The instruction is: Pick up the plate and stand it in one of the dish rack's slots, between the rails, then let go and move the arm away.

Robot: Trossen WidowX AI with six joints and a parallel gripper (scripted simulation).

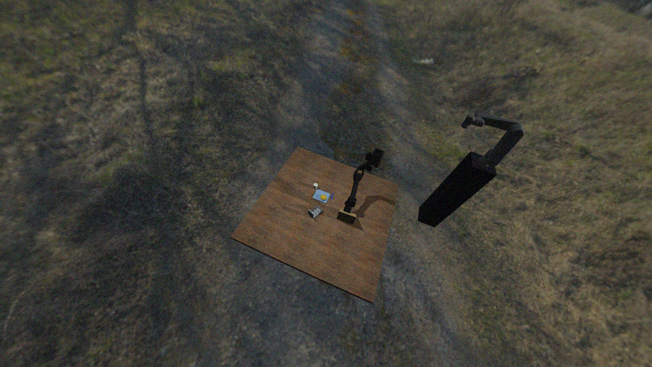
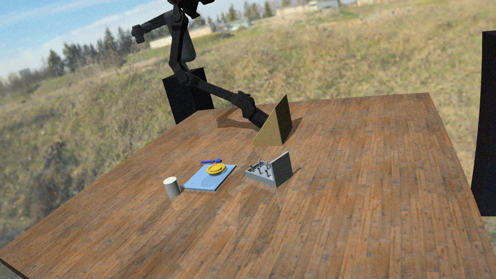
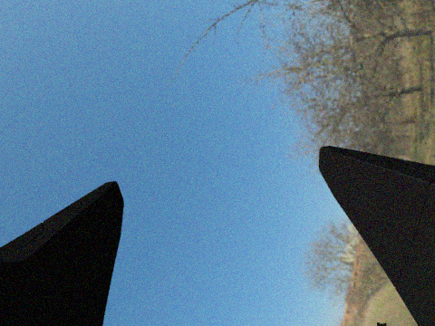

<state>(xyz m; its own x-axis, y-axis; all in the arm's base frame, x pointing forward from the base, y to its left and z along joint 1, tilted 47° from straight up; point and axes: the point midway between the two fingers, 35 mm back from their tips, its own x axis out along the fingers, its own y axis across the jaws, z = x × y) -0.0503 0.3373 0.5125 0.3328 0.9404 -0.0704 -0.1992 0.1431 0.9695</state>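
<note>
Right now the yellow plate is 670 mm below my gripper tip, 280 mm ahead of it and 40 mm to the left of it. Also, from my gripper tip: light blue mat: 680 mm below, 310 mm ahead, 20 mm to the left; grey dish rack: 660 mm below, 290 mm ahead, 230 mm to the left; blue spoon: 680 mm below, 210 mm ahead, 20 mm to the right.
</note>
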